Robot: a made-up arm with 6 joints. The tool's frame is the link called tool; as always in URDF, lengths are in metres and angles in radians. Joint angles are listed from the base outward. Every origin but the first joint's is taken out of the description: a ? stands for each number. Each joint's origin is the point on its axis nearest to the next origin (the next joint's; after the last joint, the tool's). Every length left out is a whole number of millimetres.
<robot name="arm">
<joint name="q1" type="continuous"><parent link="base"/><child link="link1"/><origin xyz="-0.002 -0.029 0.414"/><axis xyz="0 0 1"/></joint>
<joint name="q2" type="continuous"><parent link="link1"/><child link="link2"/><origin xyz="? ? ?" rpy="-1.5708 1.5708 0.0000"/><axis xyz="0 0 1"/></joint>
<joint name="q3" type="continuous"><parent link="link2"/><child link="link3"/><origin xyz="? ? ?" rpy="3.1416 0.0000 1.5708"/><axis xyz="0 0 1"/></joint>
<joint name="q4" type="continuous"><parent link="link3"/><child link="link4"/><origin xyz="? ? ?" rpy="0.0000 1.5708 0.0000"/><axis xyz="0 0 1"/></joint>
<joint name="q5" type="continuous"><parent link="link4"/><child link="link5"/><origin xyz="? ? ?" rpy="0.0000 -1.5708 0.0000"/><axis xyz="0 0 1"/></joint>
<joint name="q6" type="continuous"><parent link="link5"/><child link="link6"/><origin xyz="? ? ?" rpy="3.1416 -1.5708 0.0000"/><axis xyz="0 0 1"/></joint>
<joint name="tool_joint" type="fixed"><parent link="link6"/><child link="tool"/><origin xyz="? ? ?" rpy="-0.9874 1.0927 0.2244"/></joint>
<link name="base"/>
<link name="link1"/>
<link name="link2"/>
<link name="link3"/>
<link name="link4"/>
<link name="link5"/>
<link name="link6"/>
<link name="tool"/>
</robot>
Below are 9 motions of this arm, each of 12 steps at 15 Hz.
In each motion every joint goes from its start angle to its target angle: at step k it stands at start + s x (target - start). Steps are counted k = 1, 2, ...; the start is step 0. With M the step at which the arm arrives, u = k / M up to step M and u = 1 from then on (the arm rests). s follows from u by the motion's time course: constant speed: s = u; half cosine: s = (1 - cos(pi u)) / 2; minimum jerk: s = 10 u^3 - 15 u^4 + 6 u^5.
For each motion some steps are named. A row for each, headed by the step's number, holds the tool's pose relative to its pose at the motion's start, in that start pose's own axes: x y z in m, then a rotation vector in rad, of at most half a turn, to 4 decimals.
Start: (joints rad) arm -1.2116 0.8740 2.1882 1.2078 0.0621 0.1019
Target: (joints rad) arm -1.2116 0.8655 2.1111 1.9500 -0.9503 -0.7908
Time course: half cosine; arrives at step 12
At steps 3, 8, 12:
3: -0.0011 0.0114 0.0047 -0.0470 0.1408 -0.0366
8: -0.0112 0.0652 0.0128 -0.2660 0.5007 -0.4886
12: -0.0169 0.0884 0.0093 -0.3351 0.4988 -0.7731

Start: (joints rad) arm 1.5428 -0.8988 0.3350 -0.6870 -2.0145 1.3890
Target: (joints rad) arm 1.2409 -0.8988 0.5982 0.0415 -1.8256 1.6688
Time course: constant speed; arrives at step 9
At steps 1, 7, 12:
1: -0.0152 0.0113 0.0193 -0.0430 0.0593 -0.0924
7: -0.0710 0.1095 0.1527 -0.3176 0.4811 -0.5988
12: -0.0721 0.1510 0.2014 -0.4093 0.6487 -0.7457

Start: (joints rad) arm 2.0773 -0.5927 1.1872 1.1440 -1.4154 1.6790
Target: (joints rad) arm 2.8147 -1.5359 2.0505 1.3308 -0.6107 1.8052
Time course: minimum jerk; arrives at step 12
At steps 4, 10, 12:
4: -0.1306 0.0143 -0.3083 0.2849 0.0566 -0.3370
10: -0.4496 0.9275 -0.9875 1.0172 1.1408 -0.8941
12: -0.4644 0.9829 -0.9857 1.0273 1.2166 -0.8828

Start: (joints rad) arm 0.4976 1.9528 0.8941 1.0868 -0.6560 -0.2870
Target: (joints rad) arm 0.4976 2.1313 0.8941 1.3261 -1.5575 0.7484
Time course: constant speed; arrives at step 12
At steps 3, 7, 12:
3: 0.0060 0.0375 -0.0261 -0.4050 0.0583 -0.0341
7: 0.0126 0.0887 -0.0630 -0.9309 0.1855 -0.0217
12: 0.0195 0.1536 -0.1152 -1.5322 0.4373 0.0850

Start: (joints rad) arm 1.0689 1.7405 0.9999 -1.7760 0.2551 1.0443
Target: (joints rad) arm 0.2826 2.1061 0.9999 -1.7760 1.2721 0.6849
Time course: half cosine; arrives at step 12
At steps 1, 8, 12:
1: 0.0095 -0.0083 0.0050 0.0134 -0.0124 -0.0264
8: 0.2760 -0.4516 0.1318 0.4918 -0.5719 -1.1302
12: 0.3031 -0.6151 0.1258 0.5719 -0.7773 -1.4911

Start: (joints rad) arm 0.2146 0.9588 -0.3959 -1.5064 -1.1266 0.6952
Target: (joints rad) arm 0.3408 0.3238 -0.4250 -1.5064 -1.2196 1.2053
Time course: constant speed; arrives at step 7
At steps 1, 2, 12:
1: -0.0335 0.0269 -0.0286 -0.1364 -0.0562 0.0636
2: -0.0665 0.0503 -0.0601 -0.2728 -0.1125 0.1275
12: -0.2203 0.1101 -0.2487 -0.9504 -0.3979 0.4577

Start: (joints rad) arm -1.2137 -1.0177 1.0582 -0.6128 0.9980 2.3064
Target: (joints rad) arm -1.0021 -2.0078 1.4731 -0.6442 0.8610 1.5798
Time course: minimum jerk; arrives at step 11
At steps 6, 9, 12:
6: 0.4826 -0.5147 -0.1191 0.5424 0.2274 -0.8548
9: 0.5603 -0.9639 -0.2528 0.8541 0.1517 -1.4122
12: 0.5553 -1.0201 -0.2688 0.8886 0.1283 -1.4784

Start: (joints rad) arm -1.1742 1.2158 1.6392 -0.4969 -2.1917 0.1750
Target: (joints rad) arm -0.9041 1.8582 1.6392 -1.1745 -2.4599 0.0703
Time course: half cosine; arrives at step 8
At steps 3, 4, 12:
3: 0.2389 0.0900 0.0613 -0.1544 0.2810 0.1832
4: 0.3897 0.1510 0.0692 -0.2404 0.4581 0.2906
12: 0.7707 0.3024 -0.0176 -0.4198 0.9204 0.5556

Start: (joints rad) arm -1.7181 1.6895 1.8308 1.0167 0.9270 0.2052
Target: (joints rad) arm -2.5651 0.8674 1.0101 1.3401 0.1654 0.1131
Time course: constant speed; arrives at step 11
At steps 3, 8, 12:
3: -0.0056 -0.2811 -0.0103 -0.2932 0.3149 0.0028
8: -0.0328 -0.7090 0.1524 -0.7921 0.8403 -0.0657
12: -0.0409 -0.8964 0.3362 -1.0997 1.1478 -0.1460

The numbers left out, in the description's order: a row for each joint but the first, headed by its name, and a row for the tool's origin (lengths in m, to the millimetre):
q2: -0.006 -0.028 0.000
q3: -0.626 -0.024 0.000
q4: -0.500 0.000 0.000
q5: -0.073 -0.024 0.000
q6: 0.011 -0.019 0.000
tool: 0.003 -0.016 0.000

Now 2 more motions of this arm.
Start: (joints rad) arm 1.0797 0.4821 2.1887 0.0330 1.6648 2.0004
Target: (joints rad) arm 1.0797 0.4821 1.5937 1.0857 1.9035 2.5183
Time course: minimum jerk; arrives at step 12
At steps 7, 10, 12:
7: -0.1009 -0.0773 0.0617 0.2148 -0.6431 0.0402
10: -0.1442 -0.1320 0.0978 0.3954 -0.8446 -0.0516
12: -0.1488 -0.1392 0.1019 0.4183 -0.8616 -0.0659

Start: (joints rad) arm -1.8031 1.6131 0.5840 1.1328 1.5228 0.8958
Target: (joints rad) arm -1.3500 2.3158 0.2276 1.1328 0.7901 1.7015
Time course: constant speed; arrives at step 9
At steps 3, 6, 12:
3: -0.1022 0.2838 0.0762 0.0817 0.1703 0.3489
6: -0.2315 0.4950 0.2299 0.2051 0.1899 0.8060
12: -0.3807 0.6082 0.4291 0.3870 0.0421 1.2974

